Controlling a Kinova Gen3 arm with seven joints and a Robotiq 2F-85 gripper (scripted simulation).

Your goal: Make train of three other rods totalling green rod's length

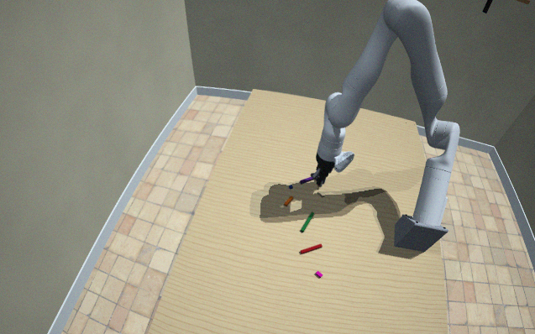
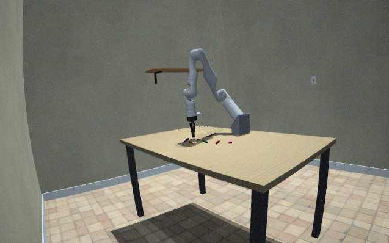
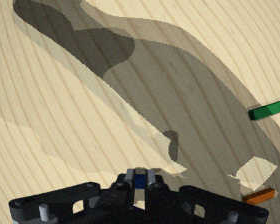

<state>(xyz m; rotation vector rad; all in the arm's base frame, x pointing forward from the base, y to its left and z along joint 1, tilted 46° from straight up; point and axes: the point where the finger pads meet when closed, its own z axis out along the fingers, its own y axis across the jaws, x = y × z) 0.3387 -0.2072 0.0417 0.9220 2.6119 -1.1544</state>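
My gripper is now 50 mm short of the purple rod, 20 mm to the left of it and 30 mm above it. From my hand the other things lie so: green rod: 30 mm ahead, 160 mm to the left, 30 mm below; then orange rod: 100 mm ahead, 90 mm to the left, 30 mm below; then red rod: 10 mm ahead, 260 mm to the left, 30 mm below.
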